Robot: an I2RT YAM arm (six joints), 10 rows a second.
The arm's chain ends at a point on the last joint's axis. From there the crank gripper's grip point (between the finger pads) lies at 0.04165 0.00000 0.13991 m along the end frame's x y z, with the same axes.
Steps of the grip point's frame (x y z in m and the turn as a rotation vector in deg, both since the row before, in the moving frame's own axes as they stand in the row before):
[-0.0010, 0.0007, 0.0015, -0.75, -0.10, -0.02]
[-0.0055, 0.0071, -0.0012, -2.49, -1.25, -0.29]
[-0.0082, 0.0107, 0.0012, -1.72, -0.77, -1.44]
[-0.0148, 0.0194, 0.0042, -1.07, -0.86, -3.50]
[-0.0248, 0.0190, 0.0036, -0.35, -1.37, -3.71]
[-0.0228, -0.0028, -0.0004, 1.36, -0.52, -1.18]
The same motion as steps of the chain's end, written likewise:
[-0.0008, -0.0011, 0.0014, -0.75, -0.10, -0.02]
[-0.0025, 0.0012, -0.0019, -2.49, -1.25, -0.29]
[-0.0064, 0.0075, 0.0007, -1.72, -0.77, -1.44]
[-0.0127, 0.0193, 0.0036, -1.07, -0.86, -3.50]
[-0.0214, 0.0207, 0.0026, -0.35, -1.37, -3.71]
[-0.0215, 0.0014, -0.0007, 1.36, -0.52, -1.18]

